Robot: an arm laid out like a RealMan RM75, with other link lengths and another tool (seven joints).
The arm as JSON. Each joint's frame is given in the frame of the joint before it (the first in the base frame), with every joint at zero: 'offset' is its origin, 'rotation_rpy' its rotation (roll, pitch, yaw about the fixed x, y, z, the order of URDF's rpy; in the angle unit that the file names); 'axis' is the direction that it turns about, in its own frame. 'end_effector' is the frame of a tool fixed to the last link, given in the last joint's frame.
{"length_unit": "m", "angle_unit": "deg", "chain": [
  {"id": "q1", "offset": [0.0, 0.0, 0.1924], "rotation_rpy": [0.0, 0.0, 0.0], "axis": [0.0, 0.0, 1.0]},
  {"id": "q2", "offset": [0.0, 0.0, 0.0], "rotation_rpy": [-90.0, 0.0, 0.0], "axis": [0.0, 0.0, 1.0]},
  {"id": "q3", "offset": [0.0, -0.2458, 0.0], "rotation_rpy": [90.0, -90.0, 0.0], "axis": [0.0, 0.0, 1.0]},
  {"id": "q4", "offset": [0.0, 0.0, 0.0], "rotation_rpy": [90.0, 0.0, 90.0], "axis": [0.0, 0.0, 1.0]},
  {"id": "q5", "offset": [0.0, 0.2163, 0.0], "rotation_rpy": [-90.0, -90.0, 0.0], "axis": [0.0, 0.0, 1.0]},
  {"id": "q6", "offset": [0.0, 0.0, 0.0], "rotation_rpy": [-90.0, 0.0, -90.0], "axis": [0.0, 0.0, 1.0]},
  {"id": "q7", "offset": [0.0, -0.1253, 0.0], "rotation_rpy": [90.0, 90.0, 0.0], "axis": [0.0, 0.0, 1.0]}
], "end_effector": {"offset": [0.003, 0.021, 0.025], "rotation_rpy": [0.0, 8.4, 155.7]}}
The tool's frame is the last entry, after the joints.
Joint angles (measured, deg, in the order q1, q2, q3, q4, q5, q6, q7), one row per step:
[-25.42, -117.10, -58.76, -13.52, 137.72, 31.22, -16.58]
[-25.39, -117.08, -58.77, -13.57, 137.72, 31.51, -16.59]
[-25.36, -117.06, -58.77, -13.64, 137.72, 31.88, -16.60]
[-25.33, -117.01, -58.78, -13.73, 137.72, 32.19, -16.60]
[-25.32, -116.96, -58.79, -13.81, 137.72, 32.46, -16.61]
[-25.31, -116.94, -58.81, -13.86, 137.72, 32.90, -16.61]
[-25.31, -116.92, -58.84, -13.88, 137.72, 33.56, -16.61]
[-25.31, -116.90, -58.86, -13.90, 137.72, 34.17, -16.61]
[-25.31, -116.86, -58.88, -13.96, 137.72, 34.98, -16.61]
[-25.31, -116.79, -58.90, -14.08, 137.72, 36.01, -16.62]
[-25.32, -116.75, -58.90, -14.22, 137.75, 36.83, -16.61]
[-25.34, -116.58, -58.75, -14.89, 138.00, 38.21, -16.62]
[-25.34, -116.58, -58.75, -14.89, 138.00, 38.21, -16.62]
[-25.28, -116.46, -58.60, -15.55, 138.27, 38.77, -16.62]
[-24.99, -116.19, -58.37, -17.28, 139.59, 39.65, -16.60]
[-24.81, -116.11, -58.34, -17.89, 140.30, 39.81, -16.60]
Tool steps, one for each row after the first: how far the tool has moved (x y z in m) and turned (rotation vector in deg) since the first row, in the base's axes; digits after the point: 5 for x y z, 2 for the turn. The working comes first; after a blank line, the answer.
Tool pose at each row, in the base's axes (x y z in m, rotation vector in deg; the steps are taken from these numbers as rounded here):
[-0.37496, 0.35132, -0.07257, -112.41, 2.93, 15.78]
[-0.37440, 0.35156, -0.07202, -112.20, 3.09, 15.57]
[-0.37356, 0.35191, -0.07141, -111.95, 3.32, 15.29]
[-0.37286, 0.35232, -0.07063, -111.70, 3.53, 15.06]
[-0.37219, 0.35279, -0.06989, -111.48, 3.72, 14.84]
[-0.37119, 0.35327, -0.06909, -111.17, 4.00, 14.54]
[-0.36985, 0.35390, -0.06790, -110.70, 4.40, 14.12]
[-0.36859, 0.35446, -0.06681, -110.28, 4.78, 13.74]
[-0.36680, 0.35529, -0.06529, -109.70, 5.31, 13.21]
[-0.36436, 0.35644, -0.06325, -108.95, 5.99, 12.49]
[-0.36200, 0.35745, -0.06189, -108.39, 6.60, 11.87]
[-0.35579, 0.36019, -0.05993, -107.52, 8.08, 10.44]
[-0.35579, 0.36019, -0.05993, -107.52, 8.08, 10.44]
[-0.35158, 0.36175, -0.05963, -107.24, 8.98, 9.54]
[-0.34178, 0.36444, -0.06051, -107.10, 11.31, 7.65]
[-0.33881, 0.36477, -0.06137, -107.25, 12.16, 7.13]

[0.00056, 0.00024, 0.00055, 0.20, -0.06, -0.23]
[0.00140, 0.00059, 0.00116, 0.44, -0.12, -0.55]
[0.00210, 0.00100, 0.00194, 0.67, -0.17, -0.83]
[0.00277, 0.00147, 0.00268, 0.88, -0.22, -1.08]
[0.00377, 0.00195, 0.00348, 1.17, -0.27, -1.45]
[0.00511, 0.00258, 0.00467, 1.61, -0.34, -1.98]
[0.00637, 0.00314, 0.00576, 2.00, -0.40, -2.46]
[0.00816, 0.00397, 0.00728, 2.53, -0.47, -3.15]
[0.01060, 0.00512, 0.00932, 3.22, -0.60, -4.04]
[0.01296, 0.00613, 0.01068, 3.72, -0.71, -4.83]
[0.01917, 0.00887, 0.01264, 4.43, -0.96, -6.65]
[0.01917, 0.00887, 0.01264, 4.43, -0.96, -6.65]
[0.02338, 0.01043, 0.01294, 4.61, -1.15, -7.74]
[0.03318, 0.01312, 0.01206, 4.44, -1.39, -10.31]
[0.03615, 0.01345, 0.01120, 4.17, -1.37, -11.14]

